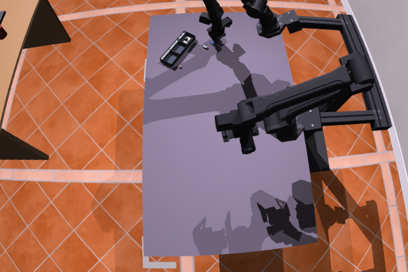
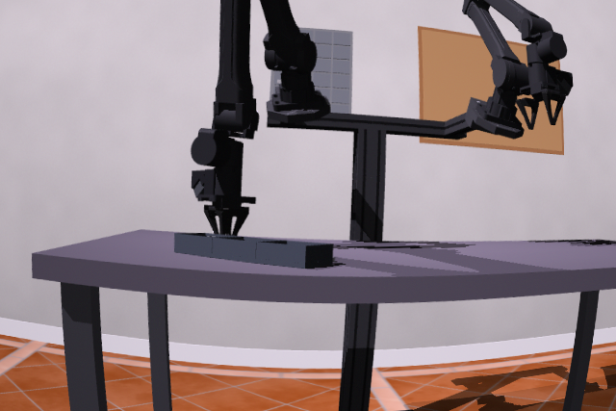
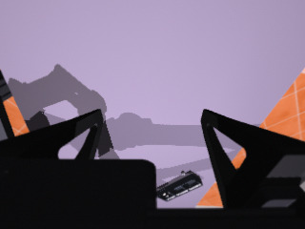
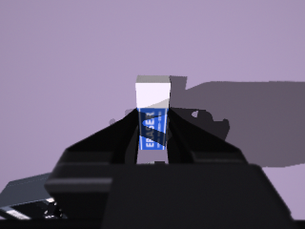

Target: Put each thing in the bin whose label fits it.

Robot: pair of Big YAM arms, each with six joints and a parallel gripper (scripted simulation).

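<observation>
Now: the bin row 23 cm ahead of my right hand and 6 cm to the left of it. From my right hand the other things lie so: white card 18 cm ahead, 1 cm to the right.
</observation>
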